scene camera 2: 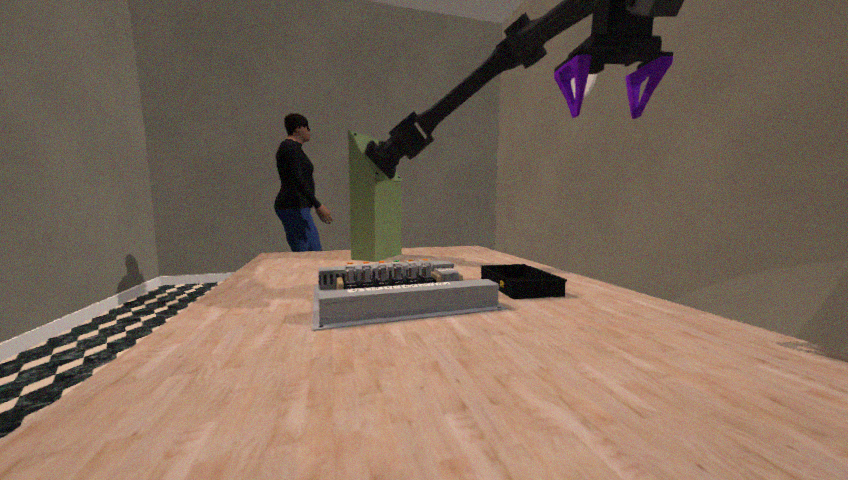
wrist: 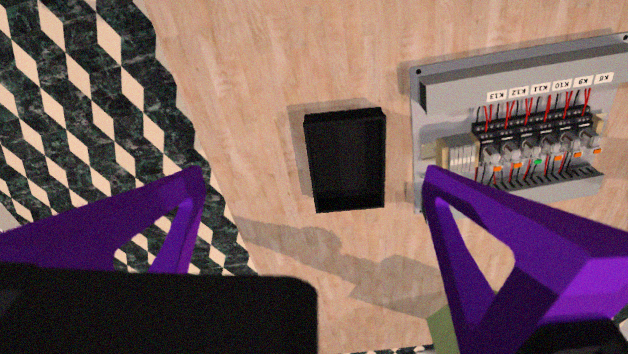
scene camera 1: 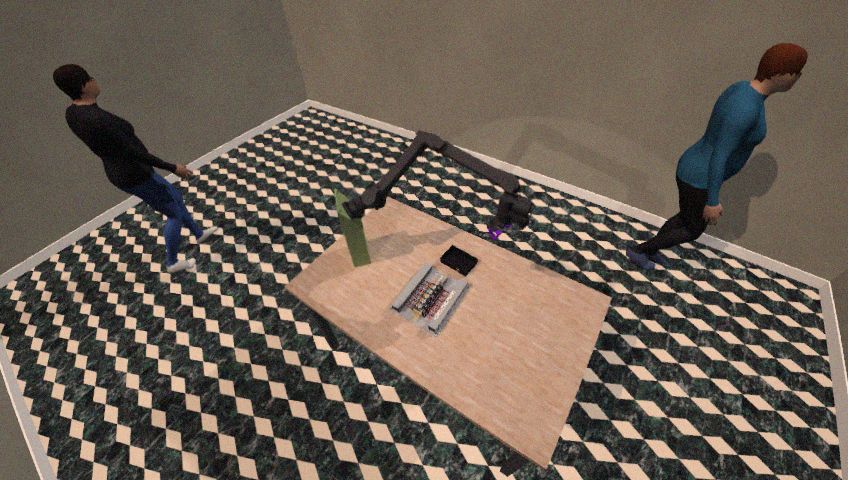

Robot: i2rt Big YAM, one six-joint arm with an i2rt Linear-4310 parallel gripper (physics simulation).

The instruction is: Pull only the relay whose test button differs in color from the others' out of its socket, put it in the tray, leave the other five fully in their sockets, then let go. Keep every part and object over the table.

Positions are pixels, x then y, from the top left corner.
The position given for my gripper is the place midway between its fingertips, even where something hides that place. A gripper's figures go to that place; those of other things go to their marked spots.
Labels:
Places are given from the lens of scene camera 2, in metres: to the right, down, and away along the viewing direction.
my gripper (scene camera 2: 606, 117): 0.28, -0.19, 0.51
grey panel (scene camera 2: 315, 323): -0.16, 0.12, 0.49

